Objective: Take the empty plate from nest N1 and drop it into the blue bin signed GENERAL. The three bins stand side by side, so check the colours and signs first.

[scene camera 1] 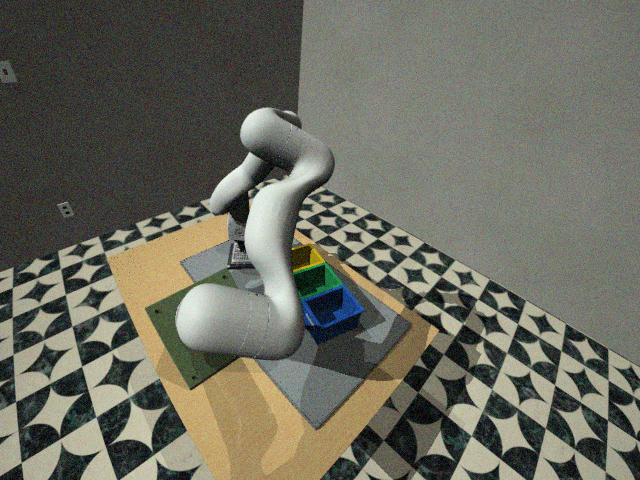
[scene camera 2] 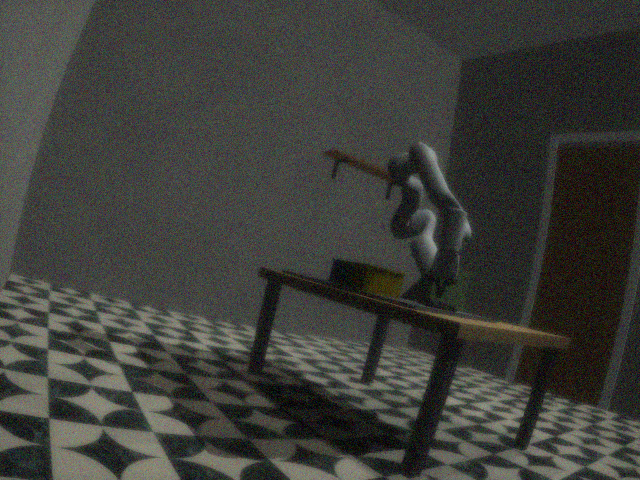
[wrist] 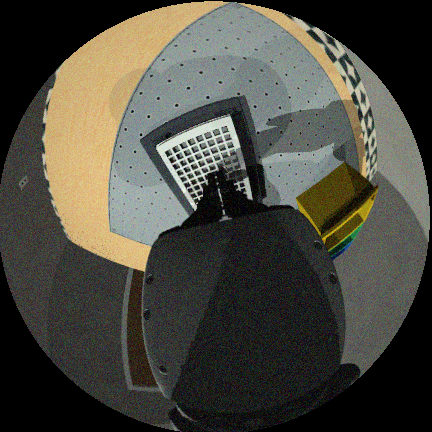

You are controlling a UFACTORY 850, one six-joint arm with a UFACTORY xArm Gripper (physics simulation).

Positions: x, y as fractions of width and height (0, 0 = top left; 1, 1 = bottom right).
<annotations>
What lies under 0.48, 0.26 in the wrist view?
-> A dark nest.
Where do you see a white gridded plate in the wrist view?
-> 0.49, 0.34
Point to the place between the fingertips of my gripper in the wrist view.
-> At 0.50, 0.42
</annotations>
